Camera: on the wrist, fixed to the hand. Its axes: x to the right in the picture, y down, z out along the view.
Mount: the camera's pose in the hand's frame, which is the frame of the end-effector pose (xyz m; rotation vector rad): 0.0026 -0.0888 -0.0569 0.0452 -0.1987 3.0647
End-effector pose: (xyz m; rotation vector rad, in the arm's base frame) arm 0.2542 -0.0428 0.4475 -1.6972 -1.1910 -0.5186
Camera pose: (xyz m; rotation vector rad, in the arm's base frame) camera 0.1867 -0.0862 0.5159 -1.4425 1.7893 1.4607
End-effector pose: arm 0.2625 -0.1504 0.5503 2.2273 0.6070 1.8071
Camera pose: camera 0.1915 -0.0753 0.5290 -0.6314 1.7209 -0.1713
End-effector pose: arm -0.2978 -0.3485 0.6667 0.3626 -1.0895 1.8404
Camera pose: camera -0.2143 -0.2862 0.6833 0.8314 0.3961 -1.0641
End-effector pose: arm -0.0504 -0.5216 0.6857 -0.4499 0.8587 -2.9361
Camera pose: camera -0.0664 -0.4173 0.6881 0.4261 0.2815 -0.0065
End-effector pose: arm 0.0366 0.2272 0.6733 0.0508 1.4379 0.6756
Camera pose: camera 0.0194 0.1355 0.6240 -1.8494 0.1122 -1.9142
